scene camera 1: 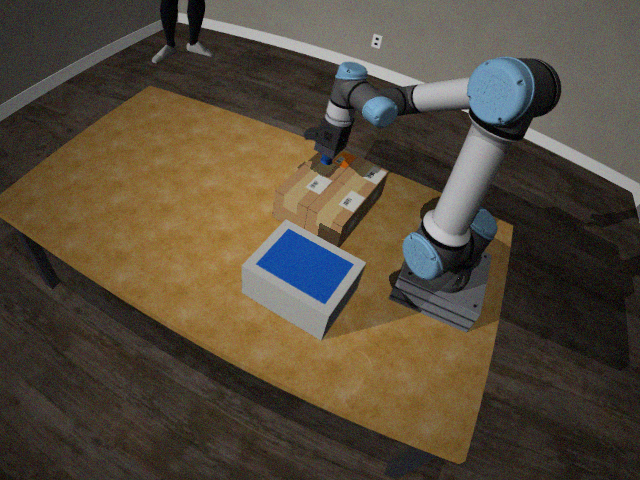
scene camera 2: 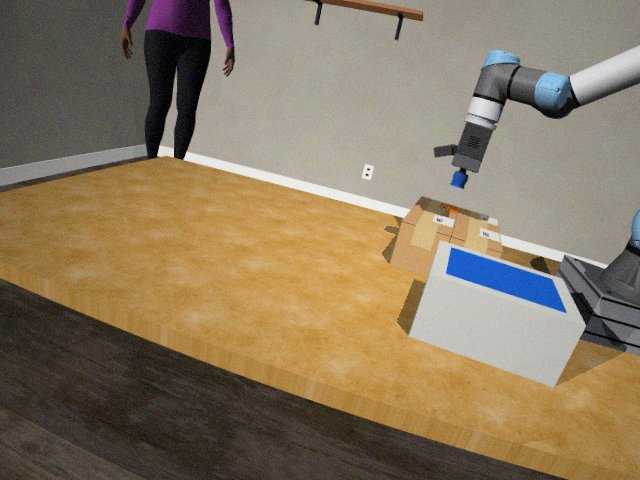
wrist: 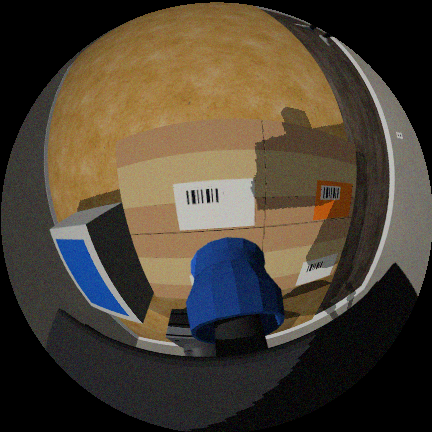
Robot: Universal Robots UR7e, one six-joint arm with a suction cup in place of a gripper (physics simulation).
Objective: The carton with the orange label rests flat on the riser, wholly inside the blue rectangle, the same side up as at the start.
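Observation:
The carton with the orange label lies flat at the far left of a tight two-by-two block of cartons, label up, partly shadowed. My suction cup points down above the block's far part. Scene camera 2 shows a gap between the cup and the carton tops; nothing hangs from the cup, so it is open. The grey-white riser stands nearer scene camera 1 than the block. Its top bears the blue rectangle, with no carton on it.
The near-left carton and two right-hand cartons touch in the block, all with white labels. The robot base stands right of the riser. A person stands beyond the table's far left.

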